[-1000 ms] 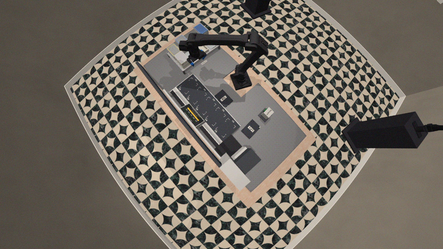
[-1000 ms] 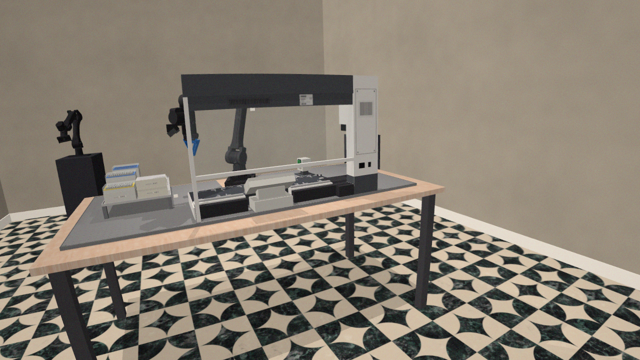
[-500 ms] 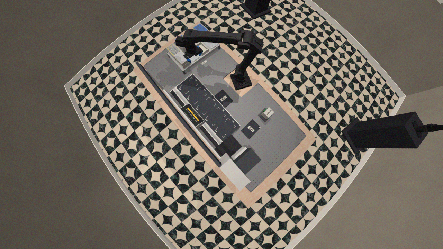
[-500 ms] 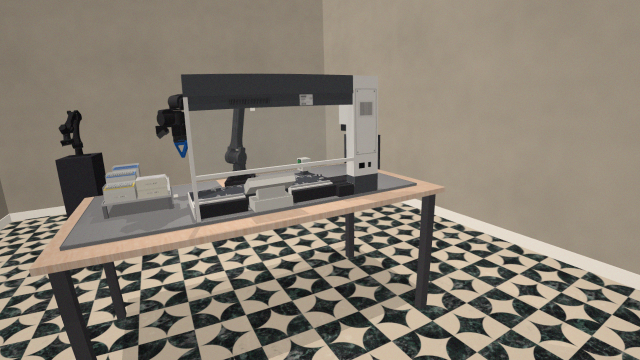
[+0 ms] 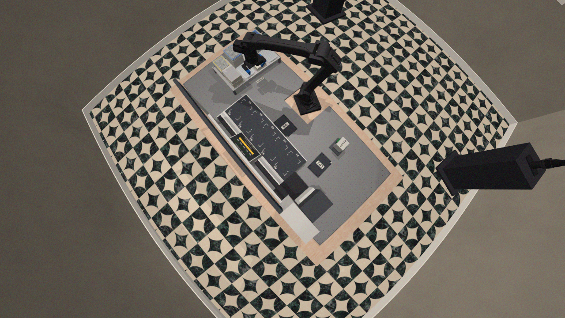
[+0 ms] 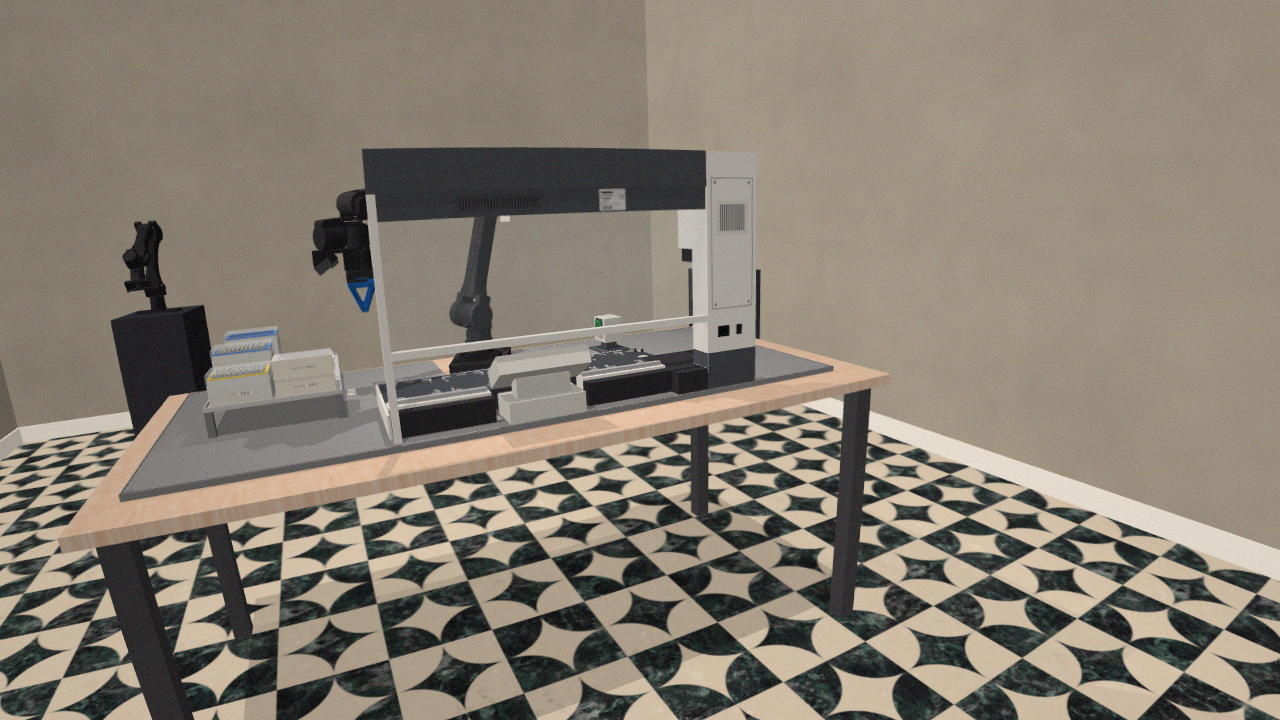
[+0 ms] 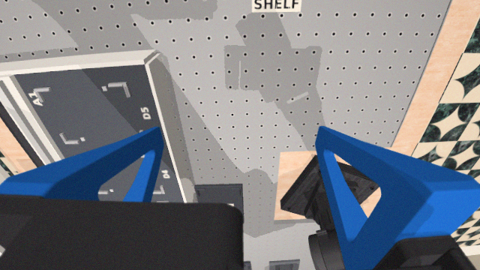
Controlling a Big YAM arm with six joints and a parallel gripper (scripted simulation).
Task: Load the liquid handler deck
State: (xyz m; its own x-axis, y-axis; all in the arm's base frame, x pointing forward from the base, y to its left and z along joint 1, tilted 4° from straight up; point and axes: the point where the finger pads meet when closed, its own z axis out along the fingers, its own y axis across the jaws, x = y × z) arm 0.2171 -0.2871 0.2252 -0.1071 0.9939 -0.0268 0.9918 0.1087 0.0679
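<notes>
Right now the cream one-well reservoir is 16 cm to the right of my hand, 15 cm below it and 8 cm behind it. The rest, counted from my hand: clear plate lid (15 cm to the right, 15 cm below, 2 cm ahead); white block (14 cm to the right, 14 cm below, 13 cm ahead); shelf label (22 cm below, 6 cm to the right, 4 cm behind).
</notes>
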